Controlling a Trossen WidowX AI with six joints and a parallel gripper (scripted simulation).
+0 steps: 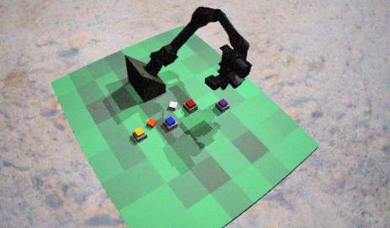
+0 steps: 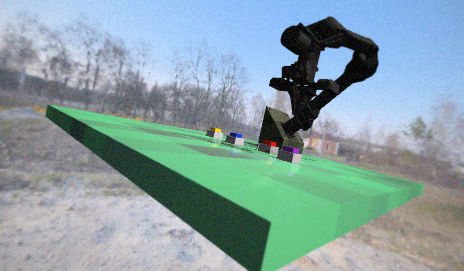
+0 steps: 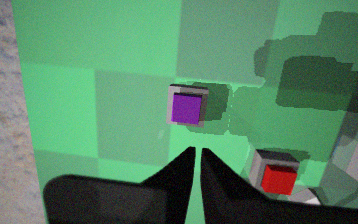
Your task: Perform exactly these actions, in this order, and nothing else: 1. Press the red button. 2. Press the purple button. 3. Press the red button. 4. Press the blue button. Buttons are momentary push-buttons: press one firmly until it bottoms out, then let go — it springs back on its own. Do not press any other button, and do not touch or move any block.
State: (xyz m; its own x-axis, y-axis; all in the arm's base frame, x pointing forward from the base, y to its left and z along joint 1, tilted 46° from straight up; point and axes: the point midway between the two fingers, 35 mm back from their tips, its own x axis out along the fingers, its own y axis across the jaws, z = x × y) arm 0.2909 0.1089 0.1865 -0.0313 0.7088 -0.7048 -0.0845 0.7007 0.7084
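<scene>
Now: gripper tip 10 cm above the purple button and 1 cm to the right of it. Also, from my gripper tip: red button 12 cm to the right, 10 cm below, 7 cm behind; then blue button 25 cm to the right, 10 cm below, 3 cm behind; then orange block 32 cm to the right, 12 cm below, 8 cm behind.
</scene>
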